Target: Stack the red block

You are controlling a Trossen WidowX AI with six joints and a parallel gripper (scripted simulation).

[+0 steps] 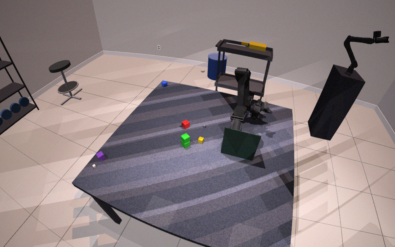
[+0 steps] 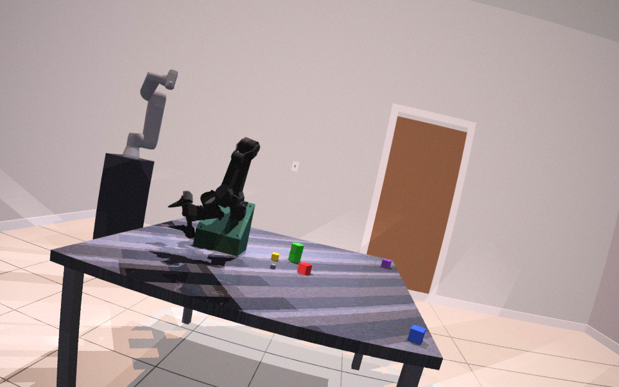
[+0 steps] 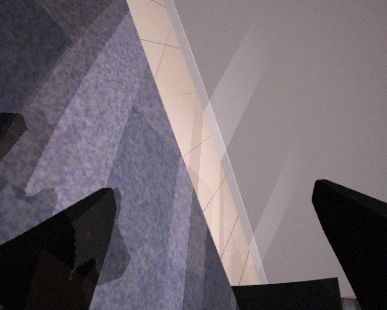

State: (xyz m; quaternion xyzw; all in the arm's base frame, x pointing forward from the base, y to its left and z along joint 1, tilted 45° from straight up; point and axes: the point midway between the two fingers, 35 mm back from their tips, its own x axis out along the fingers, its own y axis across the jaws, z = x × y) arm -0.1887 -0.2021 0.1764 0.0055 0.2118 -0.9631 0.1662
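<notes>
Now: gripper tip 58 cm short of the red block, 16 cm to the right of it and 12 cm above it. The rest, counted from my gripper tip: tiny grey cube 45 cm ahead, 12 cm to the left, 13 cm below; small yellow block 43 cm ahead, 27 cm to the left, 12 cm below; blue block 97 cm ahead, 32 cm to the right, 12 cm below.
</notes>
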